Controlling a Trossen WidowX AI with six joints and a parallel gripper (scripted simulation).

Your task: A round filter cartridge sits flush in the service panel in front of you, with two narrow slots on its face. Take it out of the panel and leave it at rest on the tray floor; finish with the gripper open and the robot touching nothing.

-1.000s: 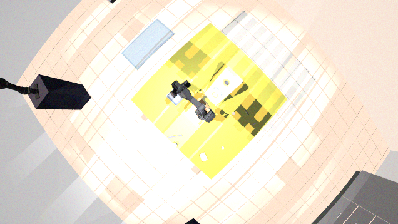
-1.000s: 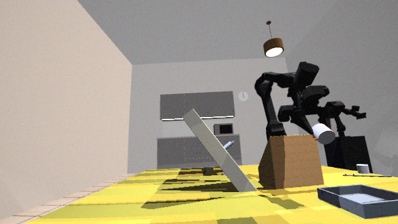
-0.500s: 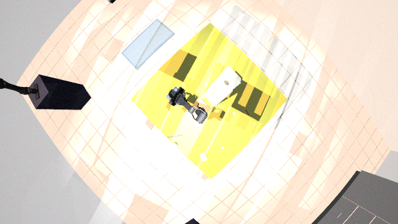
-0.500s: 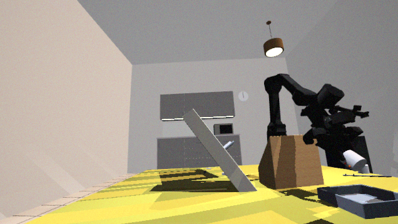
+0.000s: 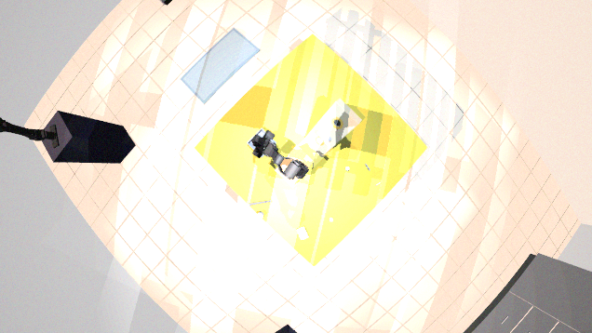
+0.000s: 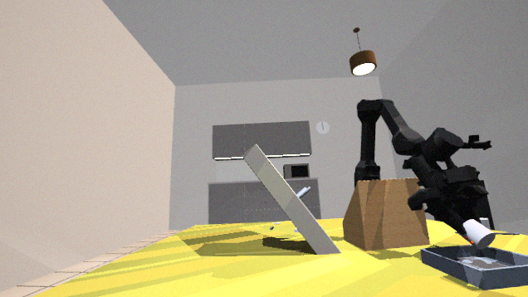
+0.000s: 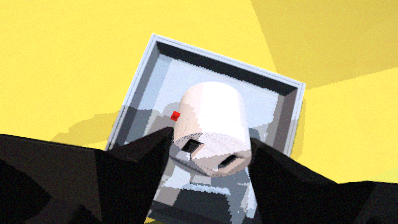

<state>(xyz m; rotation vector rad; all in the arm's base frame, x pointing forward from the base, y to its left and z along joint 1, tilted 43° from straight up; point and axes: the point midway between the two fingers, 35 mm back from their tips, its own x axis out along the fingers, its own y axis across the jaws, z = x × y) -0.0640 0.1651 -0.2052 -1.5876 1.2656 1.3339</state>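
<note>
Now: the round filter cartridge right at my gripper tip. From my gripper tip the other things lie so: tray: 70 mm below; grey service panel: 390 mm ahead, 250 mm to the right, 100 mm above.
</note>
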